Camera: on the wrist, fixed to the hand. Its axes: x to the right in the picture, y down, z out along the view.
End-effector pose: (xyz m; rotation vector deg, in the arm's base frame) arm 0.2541 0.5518 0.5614 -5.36 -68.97 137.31
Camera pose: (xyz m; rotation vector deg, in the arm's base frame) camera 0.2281 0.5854 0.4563 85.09 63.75 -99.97
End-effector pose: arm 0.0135 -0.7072 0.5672 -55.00 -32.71 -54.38
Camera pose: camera 0.0896 -0.7719 0.5135 -65.76 45.35 0.54
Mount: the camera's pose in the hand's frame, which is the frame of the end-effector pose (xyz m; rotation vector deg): 0.0229 0.0737 -0.0831 -27.22 30.56 80.62
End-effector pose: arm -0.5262 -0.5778 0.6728 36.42 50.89 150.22
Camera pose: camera -0.5972 -0.6661 0.6673 -13.94 11.25 -118.84
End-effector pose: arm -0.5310 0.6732 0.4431 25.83 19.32 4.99
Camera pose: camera -0.5382 0.7772 0.3985 6.05 25.64 94.31
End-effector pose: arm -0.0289 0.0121 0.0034 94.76 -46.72 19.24
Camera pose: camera -0.0445 0.0791 0.0936 15.93 -79.05 77.20
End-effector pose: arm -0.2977 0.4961 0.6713 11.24 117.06 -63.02
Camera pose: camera -0.3261 0.5994 0.6340 85.60 103.52 19.82
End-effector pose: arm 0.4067 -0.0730 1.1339 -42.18 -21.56 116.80
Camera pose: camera 0.4012 -0.0953 1.0228 94.83 -2.16 -120.55
